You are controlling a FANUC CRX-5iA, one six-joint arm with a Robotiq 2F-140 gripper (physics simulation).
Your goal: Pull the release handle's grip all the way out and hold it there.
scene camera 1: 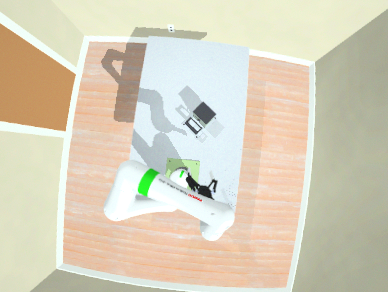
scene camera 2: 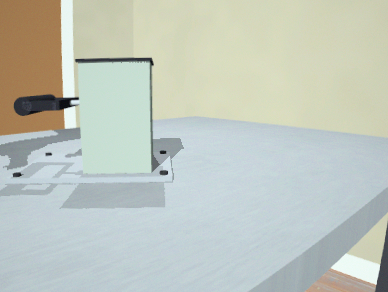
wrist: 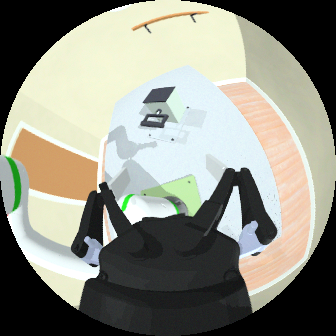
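The release handle's grip, a black rectangular loop (scene camera 1: 188, 128) (scene camera 2: 37, 104) (wrist: 151, 125), sticks out sideways from a pale green box housing (scene camera 1: 204, 113) (scene camera 2: 117, 117) (wrist: 174, 104) with a dark top. A short stretch of light rod (scene camera 2: 75, 102) shows between grip and housing in scene camera 2. My gripper (scene camera 1: 199, 174) (wrist: 165, 167) is open and empty. It is well away from the grip, near the robot's base end of the table, and touches neither grip nor housing. The gripper does not show in scene camera 2.
The housing stands on a light bolted plate (scene camera 2: 168, 178) on the grey table (scene camera 1: 225, 75) (scene camera 2: 275, 200) (wrist: 230, 145). The white arm (scene camera 1: 175, 192) (wrist: 145, 207) rises from a green mounting plate (scene camera 1: 187, 164) (wrist: 187, 192). A wooden rail (wrist: 170, 18) is on the wall.
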